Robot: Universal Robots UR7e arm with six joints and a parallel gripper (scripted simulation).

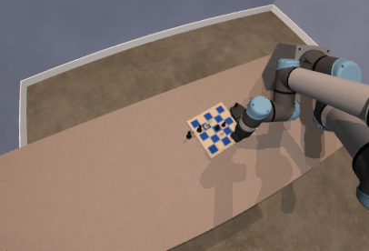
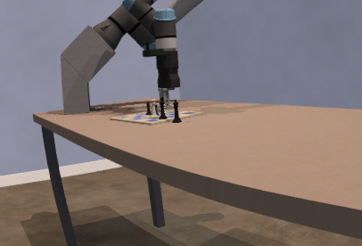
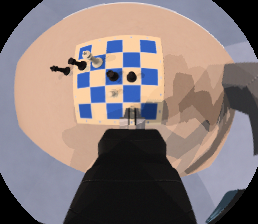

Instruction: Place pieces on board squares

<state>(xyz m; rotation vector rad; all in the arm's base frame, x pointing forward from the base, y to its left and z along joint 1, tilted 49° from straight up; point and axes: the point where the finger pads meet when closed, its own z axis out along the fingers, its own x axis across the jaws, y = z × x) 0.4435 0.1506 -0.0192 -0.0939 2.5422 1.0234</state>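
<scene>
Now: the white bishop 1 cm below my hand. The rest, counted from my hand: white king 10 cm ahead, 9 cm to the right; then black king 20 cm ahead, 7 cm to the right, 1 cm below; then chessboard 7 cm to the right, 5 cm ahead, 3 cm below.
</scene>
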